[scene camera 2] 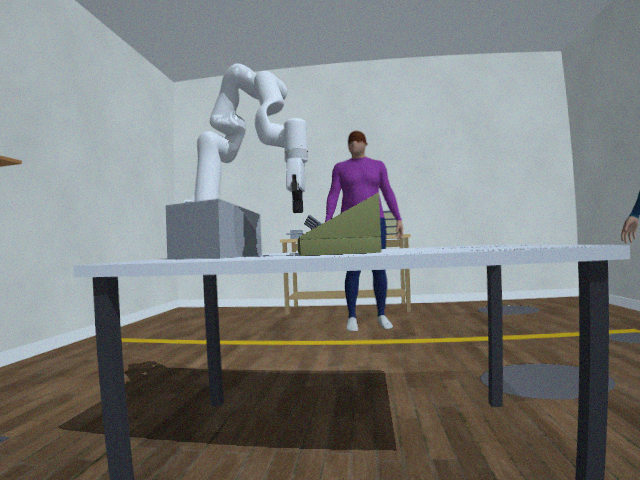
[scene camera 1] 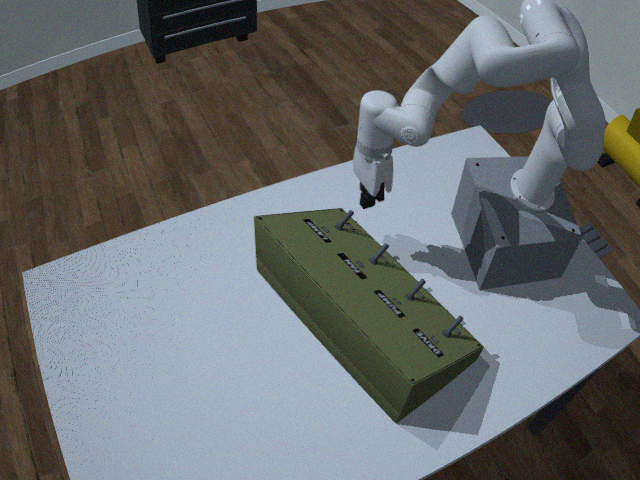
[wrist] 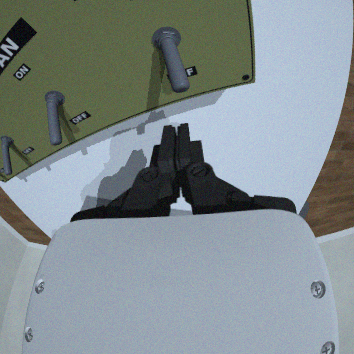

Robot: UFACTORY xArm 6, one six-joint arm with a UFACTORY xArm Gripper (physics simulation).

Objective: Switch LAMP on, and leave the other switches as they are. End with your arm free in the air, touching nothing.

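Frame: origin at the arm's base, x up, y left, z back, level; centimetres.
Where they show: gripper, fingertip midpoint: [scene camera 2: 298,212] [scene camera 1: 367,205] [wrist: 178,142]; arm's base, link origin: [scene camera 2: 205,209] [scene camera 1: 532,190].
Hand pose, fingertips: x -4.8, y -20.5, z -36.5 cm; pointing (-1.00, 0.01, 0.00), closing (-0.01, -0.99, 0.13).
Each offset is from my fingertips to the top centre of the thing.
A green sloped switch box [scene camera 1: 330,289] [scene camera 2: 351,232] [wrist: 110,50] stands on the table. The LAMP switch lever {dx -0.8, dy -0.9, dz -5.0 cm} [scene camera 1: 344,220] [wrist: 172,62] is at the box's far end in scene camera 1 and tilts toward the OFF label. The FAN lever {dx -0.8, dy +11.0, dz -4.3 cm} [scene camera 1: 379,254] [wrist: 53,118], PUMP lever {dx -0.8, dy +23.0, dz -3.4 cm} [scene camera 1: 415,289] [wrist: 6,156] and DRIVE lever {dx -0.8, dy +35.0, dz -2.7 cm} [scene camera 1: 452,326] tilt the same way, to the OFF side. My gripper [scene camera 1: 367,205] [scene camera 2: 297,210] [wrist: 178,142] is shut and empty. It hangs in the air beyond the low edge of the box, near the LAMP lever and apart from it.
The white table [scene camera 1: 155,335] [scene camera 2: 465,255] carries the box and the arm's grey base block [scene camera 1: 522,263] [scene camera 2: 191,232]. A person in a purple top [scene camera 2: 359,180] stands behind the table, before a wooden bench [scene camera 2: 330,294]. A dark cabinet [scene camera 1: 199,23] stands at the back in scene camera 1.
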